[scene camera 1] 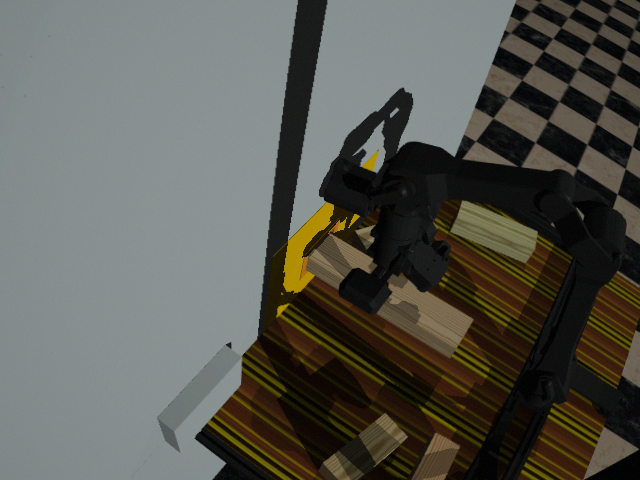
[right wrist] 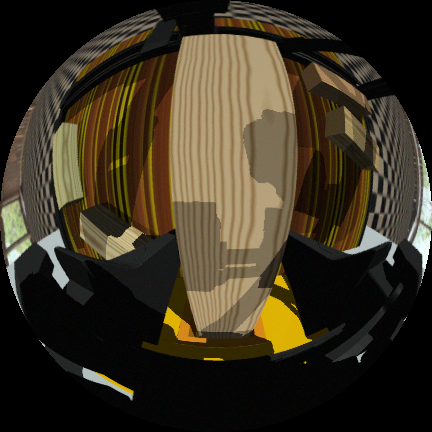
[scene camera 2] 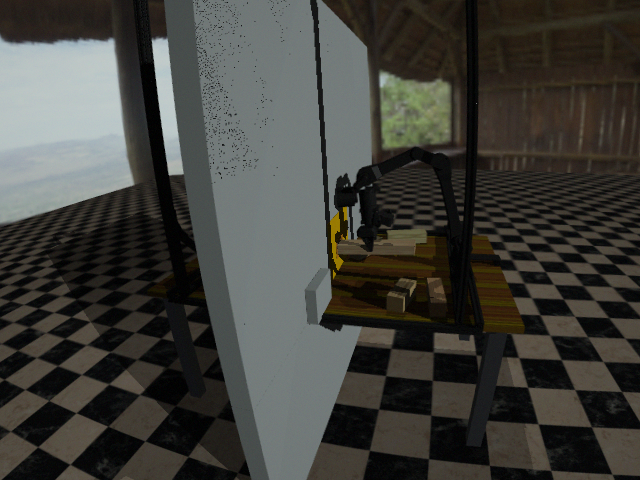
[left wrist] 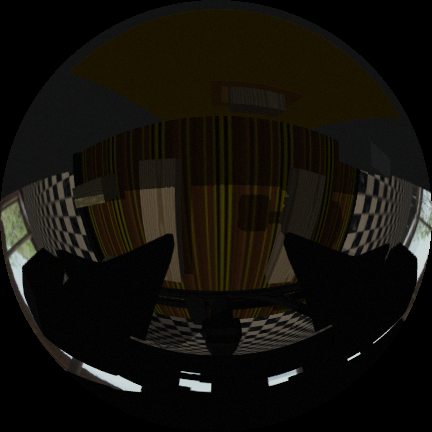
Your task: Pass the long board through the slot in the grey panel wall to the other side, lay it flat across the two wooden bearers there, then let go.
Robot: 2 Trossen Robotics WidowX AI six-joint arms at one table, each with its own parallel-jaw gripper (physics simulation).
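Places are measured from the left arm's base along level axes (x ahead, y left, z up), in millimetres.
Pixels of known places: left gripper, fingertip midpoint: (left wrist: 230, 239); right gripper, fingertip midpoint: (right wrist: 230, 232) (scene camera 2: 372, 247); left arm's base, origin of the base link: (left wrist: 221, 303); right arm's base, origin of the base link: (scene camera 1: 535, 392) (right wrist: 197, 33).
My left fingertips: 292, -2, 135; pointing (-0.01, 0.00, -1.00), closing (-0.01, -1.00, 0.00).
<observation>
Ahead of a thing's pixels: the offset from my left fingertips to its top centre, as dx, dy, dz. "spot": to the spot under its first point.
The long board @(+291, -38, -45) (scene camera 1: 434, 321) (scene camera 2: 398, 249) (right wrist: 225, 150) is held about level above the striped table. Its far end is at the orange-edged slot (scene camera 1: 303, 270) (left wrist: 218, 95) (right wrist: 186, 332) in the yellow part of the grey panel wall (scene camera 1: 180, 155) (scene camera 2: 258, 248). In the left wrist view the board's end @(spot: +129, -35, -59) (left wrist: 256, 99) shows in the slot; how far it reaches is unclear. My right gripper (scene camera 1: 382, 279) (scene camera 2: 368, 242) (right wrist: 230, 232) is shut on the board. My left gripper (left wrist: 230, 239) is open and empty, above two wooden bearers @(-57, +112, -116) (left wrist: 160, 210) @(-72, -144, -116) (left wrist: 304, 192) on the other side.
A pale block @(+412, +269, -107) (scene camera 1: 493, 232) (scene camera 2: 406, 236) (right wrist: 67, 165) and two brown blocks @(+433, -256, -107) (scene camera 1: 364, 446) @(spot: +525, -206, -110) (scene camera 1: 436, 457) lie on the table. Another block @(+263, +117, -104) (scene camera 1: 364, 235) (right wrist: 107, 232) lies near the wall beside the board. A grey piece @(spot: +207, -340, -54) (scene camera 1: 201, 387) (scene camera 2: 317, 297) juts from the wall. A pale block @(+28, +288, -107) (left wrist: 92, 195) lies beyond the bearers.
</observation>
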